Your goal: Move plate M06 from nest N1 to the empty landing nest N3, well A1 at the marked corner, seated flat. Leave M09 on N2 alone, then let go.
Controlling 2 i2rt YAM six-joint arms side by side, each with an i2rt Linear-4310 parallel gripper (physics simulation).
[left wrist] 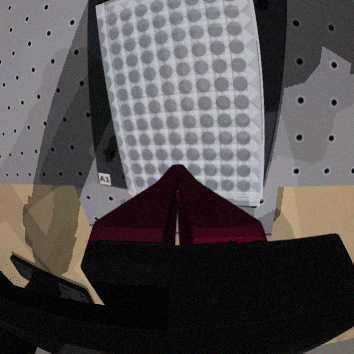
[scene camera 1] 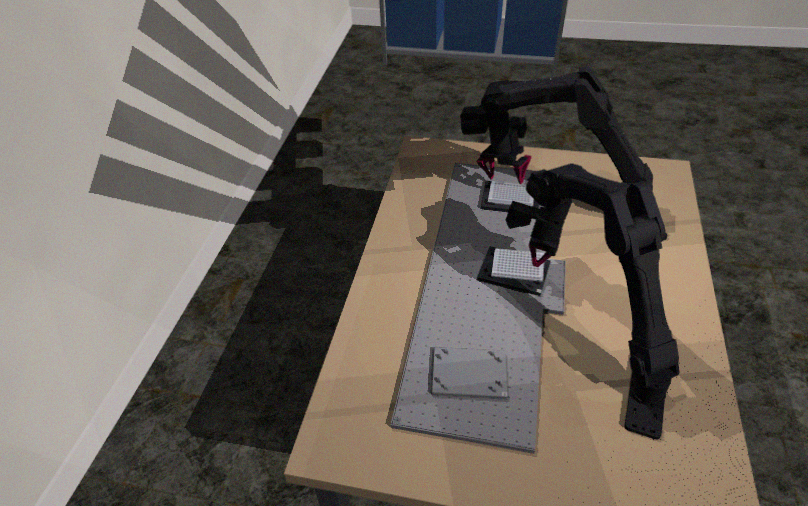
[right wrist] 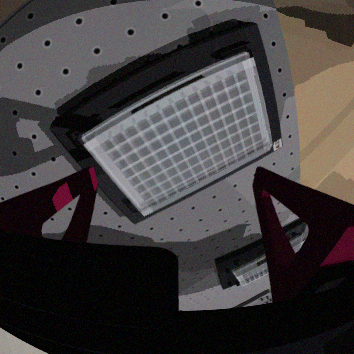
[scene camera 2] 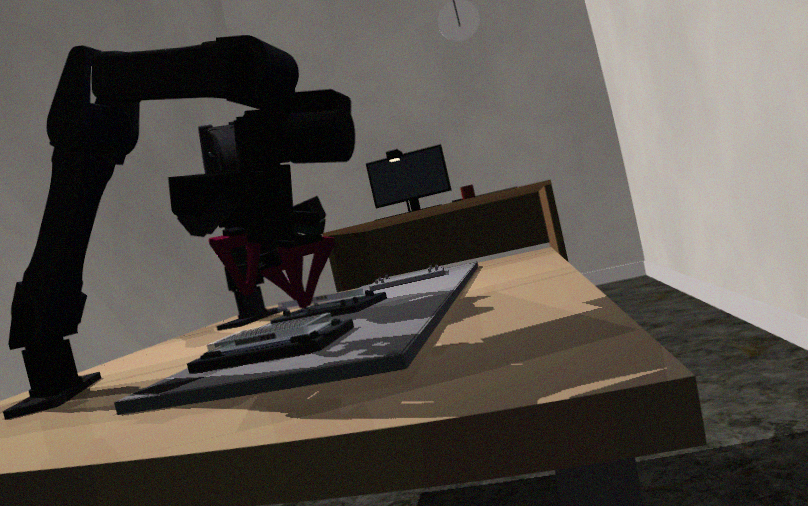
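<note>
A clear well plate (scene camera 1: pixel 511 193) (scene camera 2: pixel 271 332) (right wrist: pixel 185 135) sits in the far black nest (right wrist: pixel 267 85). A second plate (scene camera 1: pixel 515 264) (left wrist: pixel 180 100) sits in the middle black nest (scene camera 1: pixel 512 284) (left wrist: pixel 275 75) and looks slightly turned against its edges. An A1 tag (left wrist: pixel 104 179) marks that nest's corner. I cannot read which plate is M06 or M09. The near grey nest (scene camera 1: pixel 469 372) (scene camera 2: pixel 411 277) is empty, with corner posts. My left gripper (scene camera 1: pixel 536 263) (left wrist: pixel 176 173) is shut and empty, its tips over the middle plate's end. My right gripper (scene camera 1: pixel 506 179) (right wrist: pixel 174 175) is open above the far plate.
The nests stand on a perforated grey board (scene camera 1: pixel 477 315) on the wooden table (scene camera 1: pixel 351 381). A small grey plate (scene camera 1: pixel 555 292) juts out beside the middle nest. The two arms are close together. A monitor (scene camera 2: pixel 408 175) stands on a desk behind.
</note>
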